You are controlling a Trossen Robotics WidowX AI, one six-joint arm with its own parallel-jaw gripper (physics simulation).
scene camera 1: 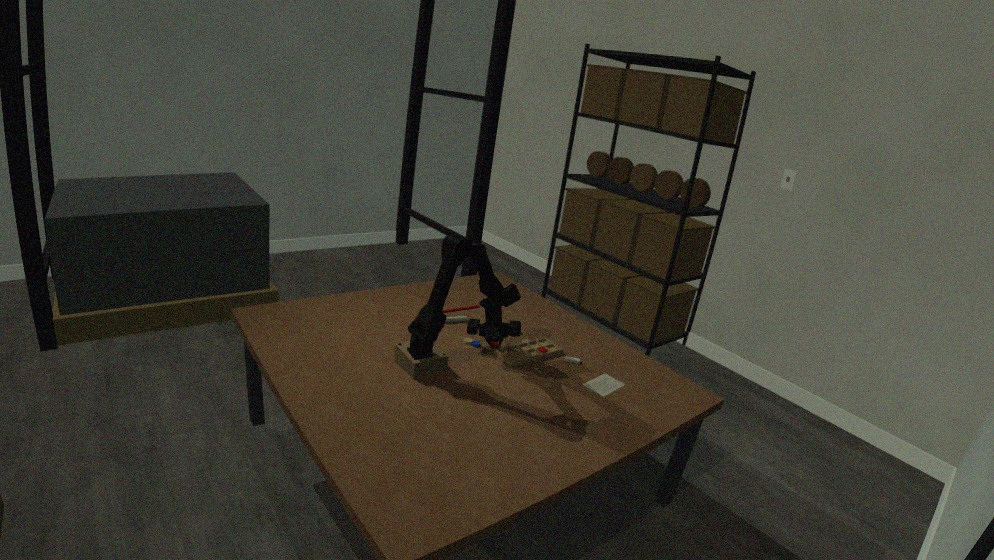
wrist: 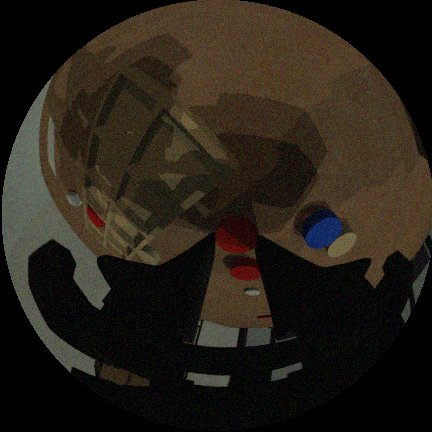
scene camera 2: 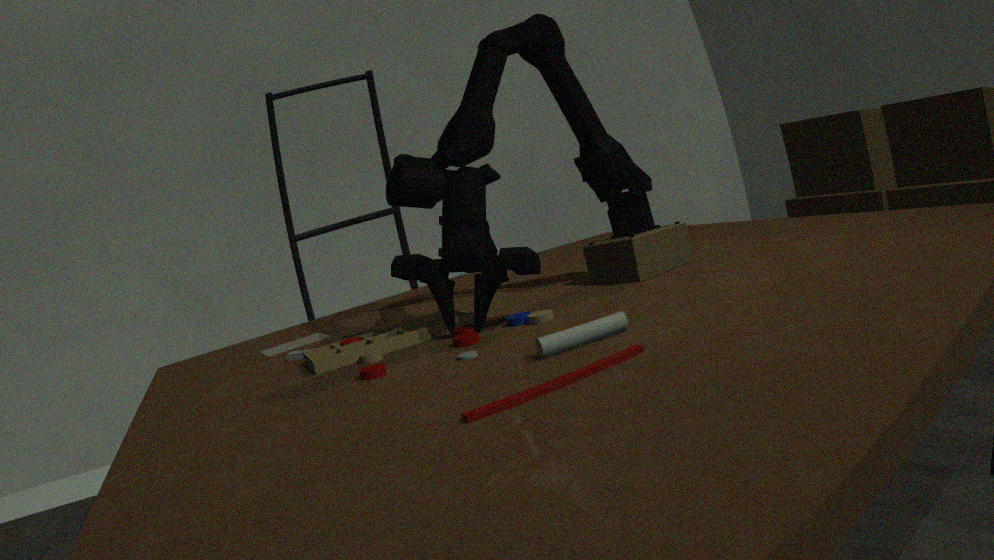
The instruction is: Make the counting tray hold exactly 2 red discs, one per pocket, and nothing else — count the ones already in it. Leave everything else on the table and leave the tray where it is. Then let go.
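Note:
My gripper (scene camera 1: 494, 343) (scene camera 2: 465, 329) (wrist: 234, 238) points down at the table, shut on a red disc (scene camera 2: 463, 331) (wrist: 236, 235) between its fingertips. A second red disc (scene camera 2: 466, 341) (wrist: 245, 273) lies close beside the held one. A third loose red disc (scene camera 2: 373, 372) lies in front of the tray in scene camera 2. The pale wooden counting tray (scene camera 1: 557, 354) (scene camera 2: 403, 340) (wrist: 209, 146) is beside the gripper, partly in shadow. One red disc (scene camera 1: 542, 349) (scene camera 2: 349, 340) (wrist: 95, 217) sits in a tray pocket towards the end away from the gripper. Some pockets are hard to see.
A blue disc (scene camera 1: 475, 343) (scene camera 2: 517, 319) (wrist: 324, 231) and a tan disc (scene camera 2: 541, 317) (wrist: 342, 245) lie beside the gripper. A small white disc (scene camera 2: 466, 355) (wrist: 252, 291), a white cylinder (scene camera 1: 455, 319) (scene camera 2: 582, 335) and a red rod (scene camera 1: 461, 308) (scene camera 2: 556, 383) lie beyond. White paper (scene camera 1: 603, 384) lies past the tray.

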